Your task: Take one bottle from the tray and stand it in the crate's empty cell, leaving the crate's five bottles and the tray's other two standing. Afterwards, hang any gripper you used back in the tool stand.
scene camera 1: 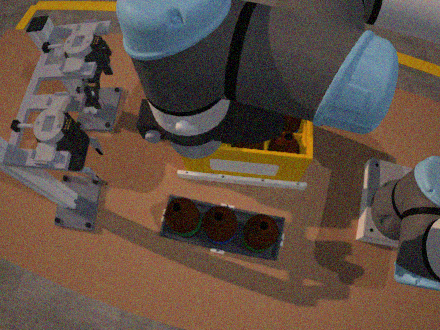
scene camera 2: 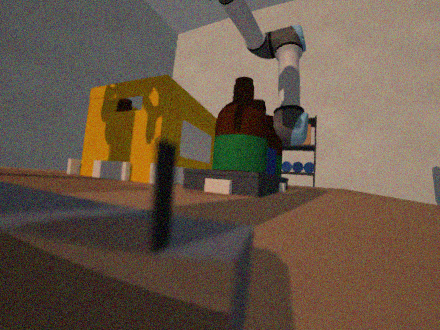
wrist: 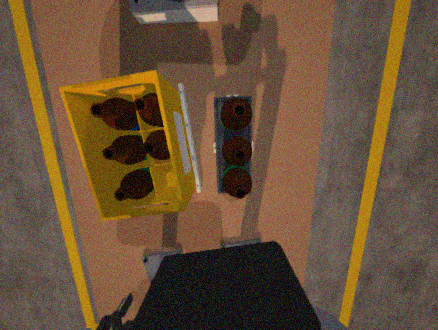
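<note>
Three brown bottles stand in the dark tray [scene camera 1: 168, 236] [wrist: 218, 115]: one nearest the stand [scene camera 1: 182, 216] [scene camera 2: 240, 150] [wrist: 236, 181], a middle one [scene camera 1: 220, 225] [wrist: 237, 151] and a far one [scene camera 1: 261, 231] [wrist: 236, 112]. The yellow crate [scene camera 1: 295, 171] [scene camera 2: 145, 150] [wrist: 85, 145] holds five bottles; its empty cell is the tray-side corner toward the stand. Two grippers hang in the tool stand [scene camera 1: 29, 95]: a lower gripper [scene camera 1: 102, 167] and an upper gripper [scene camera 1: 101, 92], fingers apart and empty. The arm's bare tool end [scene camera 1: 195, 145] is above the crate, partly hiding it.
A white strip [scene camera 1: 242, 180] [wrist: 190, 140] lies along the crate's tray side. The robot's base plate [scene camera 1: 370, 200] is at the right in scene camera 1. A black block [wrist: 225, 290] fills the bottom of the wrist view. The stand's foot plates [scene camera 1: 80, 205] [wrist: 157, 262] rest on the table.
</note>
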